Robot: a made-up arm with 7 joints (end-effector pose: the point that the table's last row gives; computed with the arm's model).
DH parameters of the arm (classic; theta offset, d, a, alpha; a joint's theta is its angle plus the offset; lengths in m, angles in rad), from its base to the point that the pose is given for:
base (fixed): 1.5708 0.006 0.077 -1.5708
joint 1: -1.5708 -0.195 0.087 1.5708
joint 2: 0 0.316 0.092 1.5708
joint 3: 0 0.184 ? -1.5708
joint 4: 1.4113 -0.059 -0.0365 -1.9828
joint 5: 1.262 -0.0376 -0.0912 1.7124
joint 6: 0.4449 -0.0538 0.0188 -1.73
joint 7: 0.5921 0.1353 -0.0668 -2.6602
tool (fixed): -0.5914 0.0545 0 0
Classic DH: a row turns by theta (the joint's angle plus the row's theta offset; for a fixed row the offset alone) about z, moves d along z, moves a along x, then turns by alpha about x.
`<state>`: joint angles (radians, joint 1 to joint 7).
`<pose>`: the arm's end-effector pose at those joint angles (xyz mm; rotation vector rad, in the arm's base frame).
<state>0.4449 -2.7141 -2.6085 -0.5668 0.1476 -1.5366 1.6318</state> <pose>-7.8 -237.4 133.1 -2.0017 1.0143 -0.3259</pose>
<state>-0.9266 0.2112 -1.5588 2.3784 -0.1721 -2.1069 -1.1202</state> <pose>274.3 -94.7 -57.7 0.6145 0.0766 -2.7423</pose>
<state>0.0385 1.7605 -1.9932 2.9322 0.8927 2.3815 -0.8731</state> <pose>13.0 -148.4 148.2 0.9697 1.4547 2.1041</pose>
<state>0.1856 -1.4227 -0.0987 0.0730 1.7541 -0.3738 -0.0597</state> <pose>285.4 -205.9 87.0 -0.2709 1.4145 -1.5108</pose>
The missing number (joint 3, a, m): 0.055
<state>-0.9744 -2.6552 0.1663 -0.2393 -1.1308 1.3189 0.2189</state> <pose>-99.5 122.1 -368.4 1.6702 1.0082 1.8821</pose>
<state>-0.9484 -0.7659 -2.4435 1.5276 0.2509 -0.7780 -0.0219</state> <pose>423.9 33.8 -250.7 -0.3412 0.1561 2.2747</pose>
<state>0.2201 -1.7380 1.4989 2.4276 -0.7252 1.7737 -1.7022</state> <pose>377.5 -403.8 195.1 -1.2498 2.5519 -0.6548</pose>
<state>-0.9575 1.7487 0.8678 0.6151 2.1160 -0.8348 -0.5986</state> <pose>85.7 -241.9 -72.5 -2.2856 1.6251 -0.3527</pose>
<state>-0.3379 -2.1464 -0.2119 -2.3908 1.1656 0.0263 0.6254</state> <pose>296.0 -136.5 -310.8 1.5414 -0.8851 -0.5309</pose>
